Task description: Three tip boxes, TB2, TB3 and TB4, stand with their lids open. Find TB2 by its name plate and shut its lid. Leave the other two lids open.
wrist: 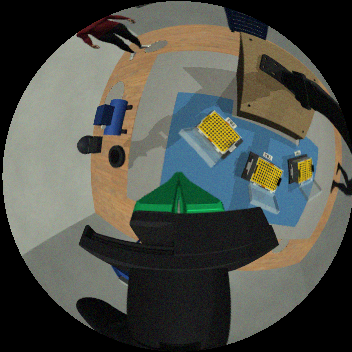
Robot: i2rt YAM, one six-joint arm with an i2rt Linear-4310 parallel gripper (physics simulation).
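Seen in the pictures: gripper, fingertip midpoint: (pixel 178 176); arm's base, link origin: (pixel 287 79).
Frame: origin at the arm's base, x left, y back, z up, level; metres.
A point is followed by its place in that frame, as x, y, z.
TB2 (pixel 266 174) @[0.064, -0.314, -0.136] is the middle of three boxes with yellow tip grids, right of centre in the wrist view. Its small name plate (pixel 268 156) @[0.067, -0.247, -0.191] is at its upper side, the lettering blurred. Its clear lid (pixel 264 199) @[0.082, -0.385, -0.093] stands open on the lower side. TB3 (pixel 219 132) @[-0.144, -0.271, -0.136] is at the upper left of it, with its clear lid (pixel 200 148) @[-0.168, -0.341, -0.047] open towards the lower left. TB4 (pixel 304 171) @[0.255, -0.201, -0.136] is at the right, with its lid (pixel 311 189) @[0.311, -0.244, -0.090] open. My gripper (pixel 178 176) @[-0.158, -0.373, 0.118] is shut with its green fingertips together and empty, left of TB2 and below TB3, apart from the boxes.
The boxes stand on a blue mat (pixel 187 104) @[-0.299, -0.201, -0.193]. A brown board (pixel 252 75) @[-0.109, -0.065, -0.034] lies beyond them, with a black arm (pixel 320 102) reaching over it from the right. A blue cylinder device (pixel 116 117) and a black round part (pixel 117 156) are at the table's left edge.
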